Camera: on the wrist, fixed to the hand. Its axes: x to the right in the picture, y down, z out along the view.
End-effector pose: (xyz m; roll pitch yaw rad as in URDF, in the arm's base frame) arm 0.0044 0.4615 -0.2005 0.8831 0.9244 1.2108
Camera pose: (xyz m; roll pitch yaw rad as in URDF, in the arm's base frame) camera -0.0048 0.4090 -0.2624 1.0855 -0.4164 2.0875
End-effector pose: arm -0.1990 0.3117 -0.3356 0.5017 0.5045 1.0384
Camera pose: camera -0.1749 0.2765 -0.4053 0.5472 -0.3407 2.3756
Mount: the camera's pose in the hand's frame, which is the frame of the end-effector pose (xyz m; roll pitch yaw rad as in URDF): 0.0179 -0.0674 -0.0426 -0.0065 0.0922 1.5412
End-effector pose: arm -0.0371 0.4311 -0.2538 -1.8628 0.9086 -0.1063
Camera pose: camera 0.0318 0.4022 -0.2207 1.8573 0.6348 -2.7639
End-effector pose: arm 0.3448 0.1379 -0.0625 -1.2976 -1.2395 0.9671
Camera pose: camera 0.3682 0.0675 -0.0282 -1.5133 0.2963 1.1563
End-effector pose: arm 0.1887 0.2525 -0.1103 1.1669 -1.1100 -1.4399
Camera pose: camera 0.2115 0.1764 -0.1293 -1.3395 -0.4304 1.1506
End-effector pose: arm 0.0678 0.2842 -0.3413 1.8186 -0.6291 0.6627
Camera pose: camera 0.0691 0.3586 -0.3752 -1.7929 -0.9541 -2.2078
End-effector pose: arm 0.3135 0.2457 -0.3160 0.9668 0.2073 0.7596
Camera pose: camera 0.3165 0.2441 -0.3976 0.3445 -0.8397 2.0470
